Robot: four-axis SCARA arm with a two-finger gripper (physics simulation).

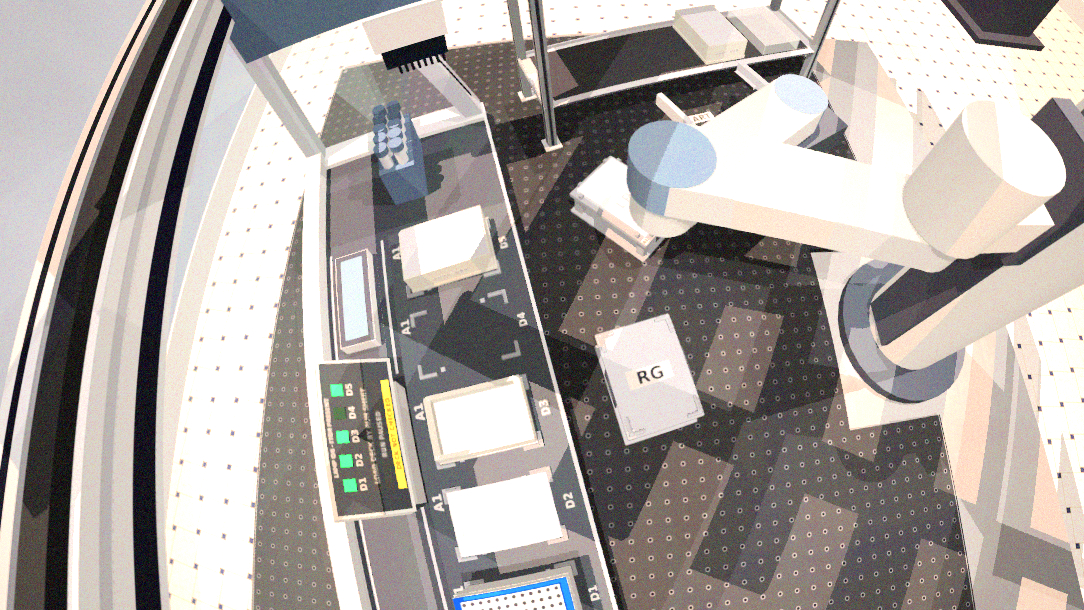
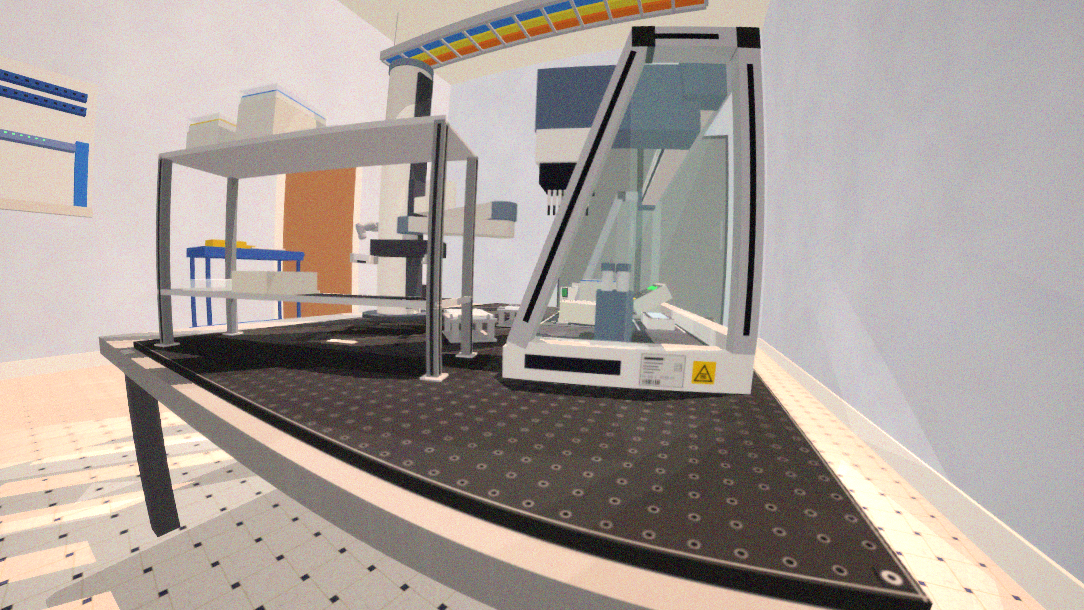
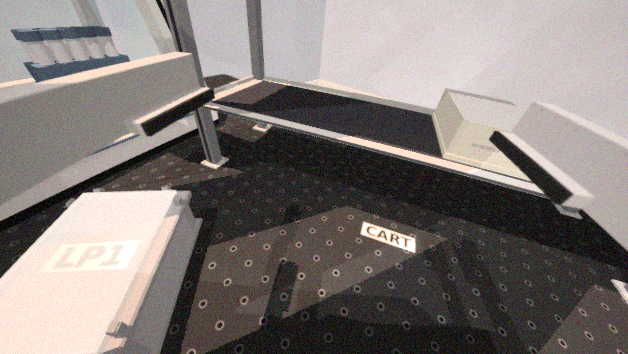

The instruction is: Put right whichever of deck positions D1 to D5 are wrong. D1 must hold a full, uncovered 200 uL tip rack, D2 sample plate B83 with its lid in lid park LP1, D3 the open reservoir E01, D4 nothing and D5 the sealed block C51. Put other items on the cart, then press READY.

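Seen in the pictures: gripper, fingertip midpoint: (image 1: 701, 81) (image 2: 388, 258) (image 3: 350, 95); arm's base at its link origin: (image 1: 900, 329) (image 2: 398, 317).
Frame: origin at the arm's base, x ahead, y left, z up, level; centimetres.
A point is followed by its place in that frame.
My gripper (image 1: 712, 92) {x 32.7, y -35.2, z 18.7 cm} (image 3: 350, 95) {x 32.7, y -35.2, z 18.7 cm} is open and empty, above the bench by the CART label. A blue-topped tip rack (image 1: 516, 597) {x 61.6, y 30.8, z 15.6 cm} sits on D1, partly cut off. A white plate (image 1: 504, 515) {x 64.0, y 21.8, z 7.2 cm} is on D2; whether it is lidded is unclear. A cream open reservoir (image 1: 485, 417) {x 66.1, y 9.3, z 7.3 cm} stands on D3. D4 shows bare corner marks. A cream block (image 1: 447, 246) {x 71.0, y -13.7, z 10.3 cm} is on D5. Lid park LP1 (image 1: 610, 185) {x 47.7, y -24.3, z 7.1 cm} (image 3: 90, 250) {x 45.1, y -22.7, z 7.1 cm} lies left of the gripper, its label pale; whether a lid covers it is unclear. The panel (image 1: 371, 440) {x 79.4, y 13.1, z 12.0 cm} shows green lamps except D4; READY is not readable.
The cart (image 1: 549, 113) {x 56.1, y -38.0, z 10.0 cm} (image 2: 318, 144) {x 38.2, y -56.4, z 35.9 cm} (image 3: 325, 134) {x 38.9, y -43.5, z 11.3 cm} stands beyond the gripper. A cream box (image 1: 708, 34) {x 26.6, y -52.3, z 15.5 cm} (image 2: 274, 282) {x 30.5, y -59.0, z 13.6 cm} (image 3: 477, 135) {x 25.8, y -49.0, z 14.3 cm} and a pale box (image 1: 765, 30) {x 13.4, y -56.9, z 13.8 cm} are on its lower shelf. Stand RG (image 1: 659, 405) {x 44.4, y 8.9, z 6.2 cm} is beside the deck. A blue tube rack (image 1: 405, 174) {x 78.1, y -26.1, z 12.2 cm} (image 2: 612, 314) stands past D5.
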